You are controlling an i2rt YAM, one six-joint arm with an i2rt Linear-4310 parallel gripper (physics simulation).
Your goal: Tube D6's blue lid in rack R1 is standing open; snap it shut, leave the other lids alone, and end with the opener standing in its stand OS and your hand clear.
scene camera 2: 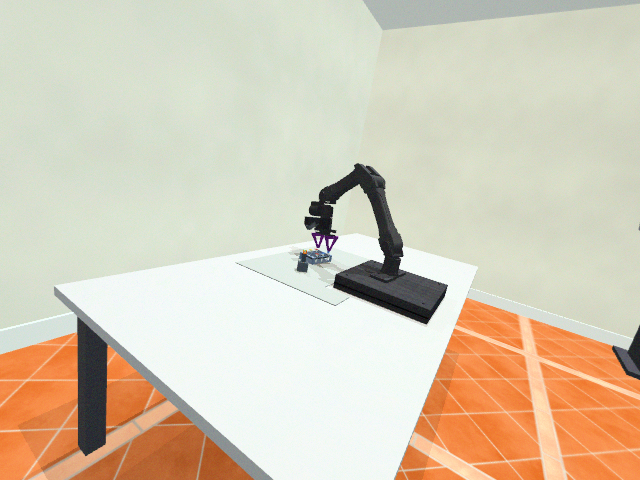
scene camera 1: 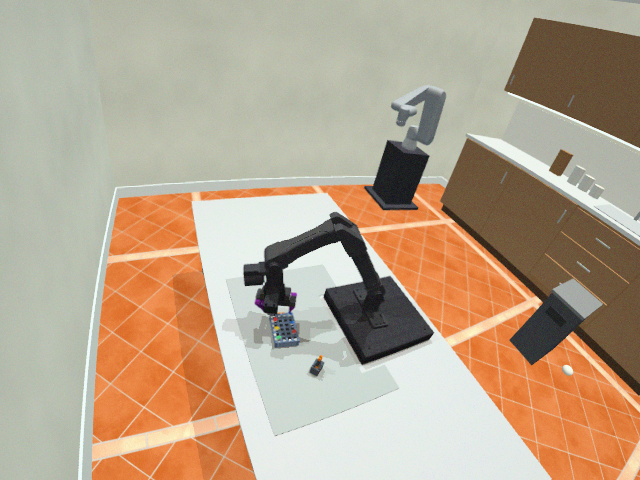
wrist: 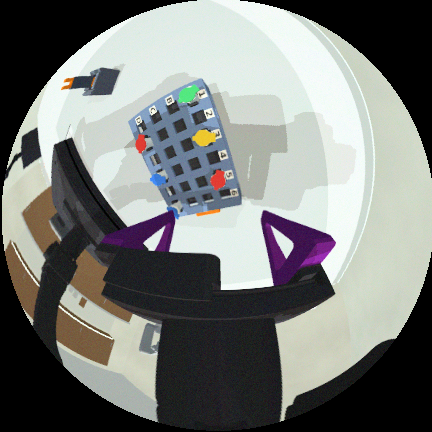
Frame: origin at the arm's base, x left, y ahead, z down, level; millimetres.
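Where they show: gripper, fingertip midpoint: (scene camera 2: 323, 249) (wrist: 217, 214); arm's base, link origin: (scene camera 2: 388, 275) (scene camera 1: 369, 307) (wrist: 83, 232).
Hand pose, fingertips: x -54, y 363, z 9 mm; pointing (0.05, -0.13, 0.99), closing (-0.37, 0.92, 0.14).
Things, the pixels of their top centre, and the offset from my fingertips. "spot": a spot on its surface instead. Level surfaces: height alone.
- Rack R1, top centre: (wrist: 174, 165) (scene camera 1: 284, 323) (scene camera 2: 317, 250) dy -13, dx +62, dz -8 mm
- Tube D6's blue lid, top centre: (wrist: 170, 213) dy -45, dx +21, dz -7 mm
- orange-tipped opener, top centre: (scene camera 1: 320, 357) (scene camera 2: 305, 250) dy -80, dx +240, dz -45 mm
- pale mat, surface height: dz +40 mm
- white table, surface height: dz +43 mm
- orange strip, surface spot: (wrist: 208, 213) spot: dy -16, dx -5, dz +16 mm
Rack R1 (scene camera 1: 285, 343) (scene camera 2: 321, 259) (wrist: 227, 201) is a blue grid block on the mat. Tube D6's blue lid (wrist: 173, 212) stands open at the rack's corner, beside a whitish tube top, close to the left fingertip in the wrist view; whether they touch is unclear. The other lids are green (wrist: 189, 94) at A1, yellow (wrist: 204, 138) at A3, red (wrist: 218, 180) at A5, red (wrist: 141, 144) at D2 and blue (wrist: 158, 179) at D4. My gripper (scene camera 1: 281, 311) (scene camera 2: 324, 249) (wrist: 217, 214) is open and empty, above the rack's row-6 end. The orange-tipped opener (scene camera 1: 319, 360) (scene camera 2: 303, 254) (wrist: 82, 81) stands in stand OS (scene camera 1: 316, 368) (scene camera 2: 302, 266) (wrist: 106, 81).
The pale mat (scene camera 1: 289, 413) (scene camera 2: 330, 297) lies on the white table (scene camera 1: 413, 423) (scene camera 2: 289, 361). The black arm base (scene camera 1: 398, 330) (scene camera 2: 408, 297) is beside the mat. An orange strip (wrist: 208, 213) lies along the rack's row-6 edge.
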